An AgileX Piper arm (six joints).
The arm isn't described. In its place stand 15 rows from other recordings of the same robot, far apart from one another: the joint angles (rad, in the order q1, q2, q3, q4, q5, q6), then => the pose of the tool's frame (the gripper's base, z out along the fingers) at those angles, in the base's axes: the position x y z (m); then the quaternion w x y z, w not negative.
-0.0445, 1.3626, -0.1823, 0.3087, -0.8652, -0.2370 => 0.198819 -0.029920 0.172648 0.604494 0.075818 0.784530 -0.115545
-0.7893, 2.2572, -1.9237, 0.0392, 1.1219, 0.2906 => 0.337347 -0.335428 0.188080 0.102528 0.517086 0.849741 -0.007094
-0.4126, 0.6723, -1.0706, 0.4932, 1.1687, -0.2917 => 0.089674 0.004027 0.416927 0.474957 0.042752 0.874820 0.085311
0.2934, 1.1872, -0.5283, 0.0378, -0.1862, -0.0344 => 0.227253 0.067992 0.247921 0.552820 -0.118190 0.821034 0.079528
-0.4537, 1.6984, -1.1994, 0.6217, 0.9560, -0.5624 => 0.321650 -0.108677 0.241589 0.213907 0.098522 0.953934 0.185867
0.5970, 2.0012, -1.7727, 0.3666, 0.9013, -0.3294 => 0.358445 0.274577 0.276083 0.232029 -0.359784 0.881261 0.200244
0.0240, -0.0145, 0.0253, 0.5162, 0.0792, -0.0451 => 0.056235 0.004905 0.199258 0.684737 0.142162 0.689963 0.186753
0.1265, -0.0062, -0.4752, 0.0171, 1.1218, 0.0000 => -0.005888 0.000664 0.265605 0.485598 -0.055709 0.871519 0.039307
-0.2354, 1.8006, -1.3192, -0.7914, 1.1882, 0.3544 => 0.326798 -0.140136 0.245343 0.015871 0.128509 0.925305 -0.356432
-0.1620, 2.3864, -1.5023, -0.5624, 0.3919, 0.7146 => 0.451805 -0.092618 0.043780 0.217138 0.190533 0.952418 -0.097206
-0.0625, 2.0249, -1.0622, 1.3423, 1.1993, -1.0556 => 0.346999 0.061034 0.143715 0.102241 -0.042031 0.839767 0.531574
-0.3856, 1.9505, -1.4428, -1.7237, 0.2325, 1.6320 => 0.418947 -0.192424 0.255451 0.516641 0.182313 0.805828 -0.224689
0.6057, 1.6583, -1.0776, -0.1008, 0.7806, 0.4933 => 0.267690 0.177547 0.214788 0.146962 -0.085596 0.984507 0.042683
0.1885, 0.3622, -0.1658, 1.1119, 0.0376, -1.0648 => 0.089290 0.020155 0.242285 0.655090 -0.064207 0.747399 0.090166
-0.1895, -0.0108, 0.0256, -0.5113, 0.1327, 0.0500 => 0.054304 -0.016414 0.194682 0.647908 -0.074267 0.718454 -0.241918
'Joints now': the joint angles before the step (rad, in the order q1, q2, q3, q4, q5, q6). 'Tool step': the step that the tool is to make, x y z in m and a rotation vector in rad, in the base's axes. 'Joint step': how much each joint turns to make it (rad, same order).
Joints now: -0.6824 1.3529 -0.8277 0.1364 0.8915 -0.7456
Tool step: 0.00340 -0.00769 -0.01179 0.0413 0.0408 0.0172
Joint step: -0.0209 0.0611 -0.0114 0.0161 0.0133 -0.0448
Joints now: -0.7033 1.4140 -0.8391 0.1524 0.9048 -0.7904
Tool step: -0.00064 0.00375 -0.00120 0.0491 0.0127 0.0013
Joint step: -0.0008 0.0042 0.0000 0.0317 0.0393 -0.0114
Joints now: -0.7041 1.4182 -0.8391 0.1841 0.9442 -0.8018
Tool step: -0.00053 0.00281 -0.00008 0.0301 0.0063 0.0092
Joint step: 0.0000 0.0004 -0.0001 0.0208 0.0268 -0.0147
